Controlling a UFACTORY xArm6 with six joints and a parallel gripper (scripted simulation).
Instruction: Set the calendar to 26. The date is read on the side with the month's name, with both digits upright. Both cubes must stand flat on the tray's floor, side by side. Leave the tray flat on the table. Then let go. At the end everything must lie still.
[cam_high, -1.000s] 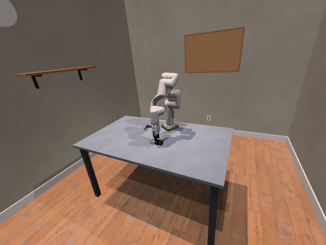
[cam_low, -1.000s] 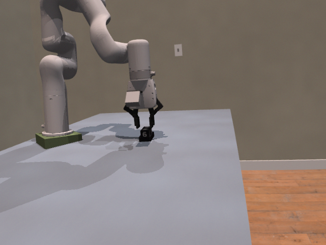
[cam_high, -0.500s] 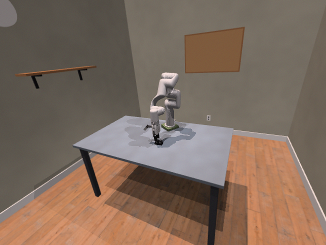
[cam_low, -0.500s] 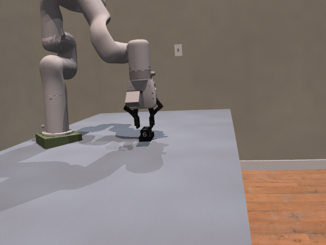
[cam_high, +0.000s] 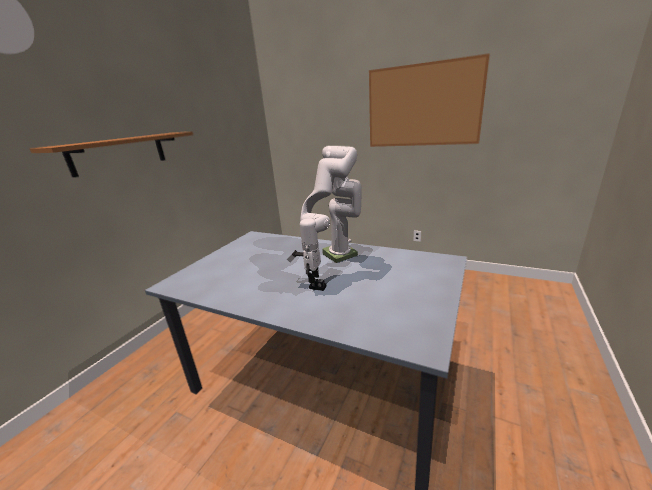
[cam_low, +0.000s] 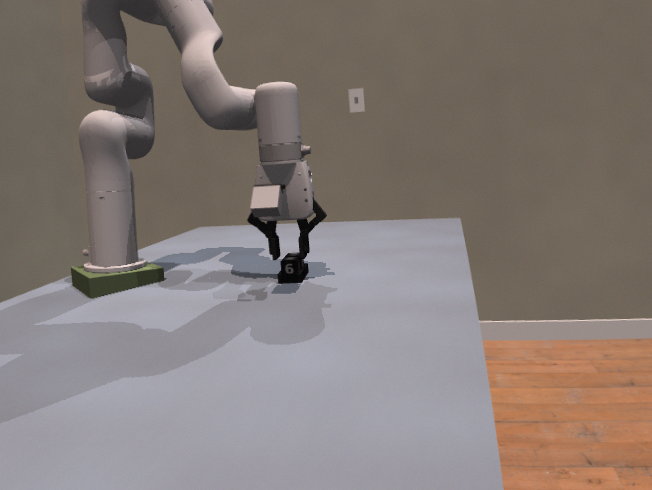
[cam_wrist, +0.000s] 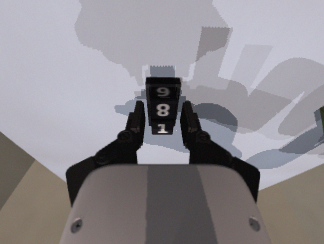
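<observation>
Right now the black cube is 40 mm below my hand. Also, from my hand: black calendar tray 50 mm below, 20 mm to the left, 10 mm behind.
</observation>
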